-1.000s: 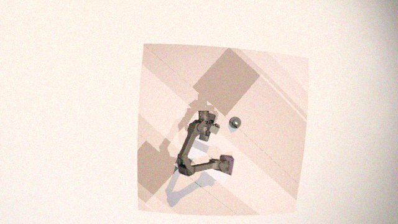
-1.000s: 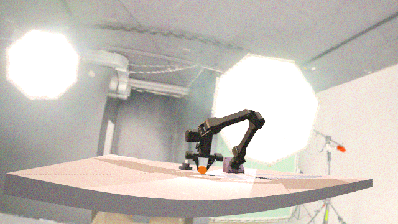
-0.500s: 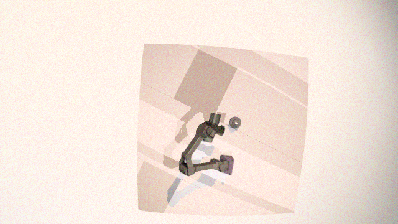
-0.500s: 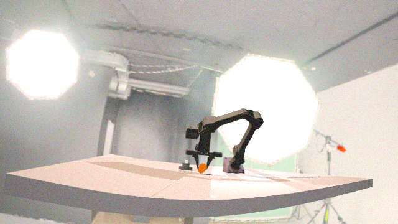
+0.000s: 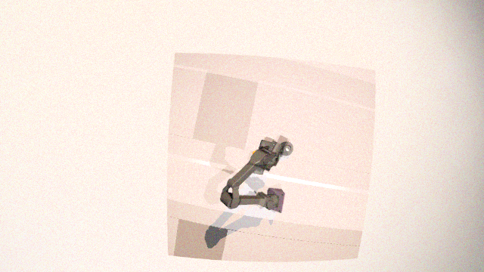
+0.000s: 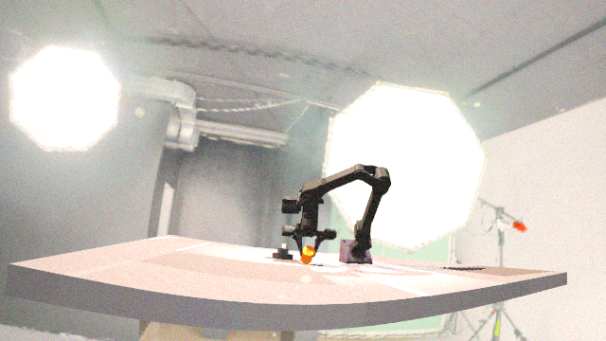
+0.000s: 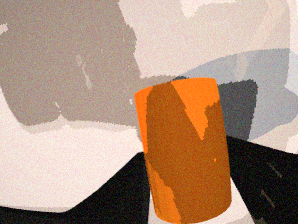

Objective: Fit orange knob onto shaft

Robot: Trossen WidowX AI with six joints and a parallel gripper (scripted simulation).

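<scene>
The orange knob is 10 mm above my gripper tip. Also, from my gripper tip: dark round pedestal: 50 mm ahead, 170 mm to the right.
</scene>
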